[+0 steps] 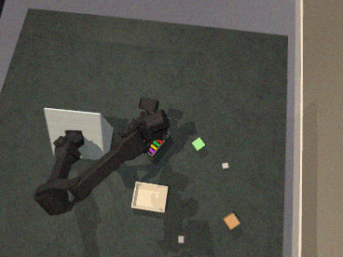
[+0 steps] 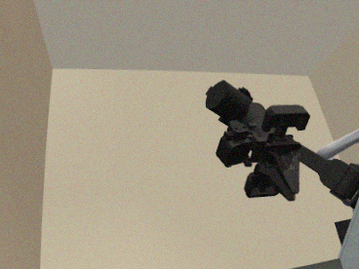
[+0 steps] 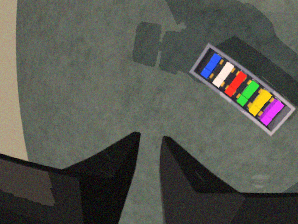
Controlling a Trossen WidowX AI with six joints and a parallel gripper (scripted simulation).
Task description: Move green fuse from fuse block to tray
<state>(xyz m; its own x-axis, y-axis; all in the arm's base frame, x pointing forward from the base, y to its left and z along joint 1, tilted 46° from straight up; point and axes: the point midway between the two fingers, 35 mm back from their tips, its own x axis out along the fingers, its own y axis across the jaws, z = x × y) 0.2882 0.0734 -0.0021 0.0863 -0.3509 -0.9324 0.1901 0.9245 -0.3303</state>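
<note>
The green fuse is 20 mm ahead of my gripper tip, 60 mm to the right of it and 140 mm below it. Also, from my gripper tip: green square: 190 mm ahead, 50 mm to the right, 150 mm below; red fuse: 30 mm ahead, 40 mm to the right, 140 mm below; yellow fuse: 10 mm ahead, 70 mm to the right, 140 mm below.
</note>
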